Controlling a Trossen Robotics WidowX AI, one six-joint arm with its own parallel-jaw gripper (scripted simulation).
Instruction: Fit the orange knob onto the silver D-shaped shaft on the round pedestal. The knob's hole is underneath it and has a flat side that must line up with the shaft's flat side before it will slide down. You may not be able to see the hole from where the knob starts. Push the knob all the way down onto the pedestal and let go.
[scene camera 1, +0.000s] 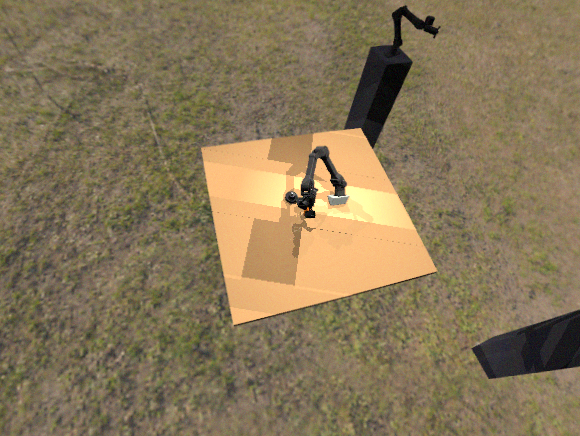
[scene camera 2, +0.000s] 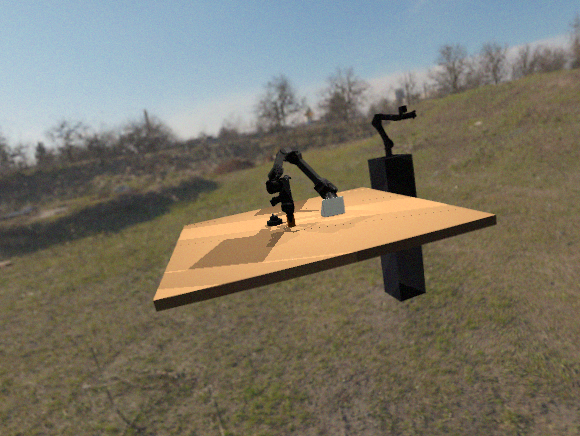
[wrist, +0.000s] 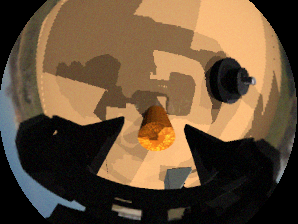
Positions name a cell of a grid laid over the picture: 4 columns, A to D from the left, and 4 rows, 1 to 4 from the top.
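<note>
An orange knob (wrist: C3) shows here, and so does a round dark pedestal (wrist: D2). My gripper (wrist: C3) is in sight as well; it is open, and it holds nothing.
</note>
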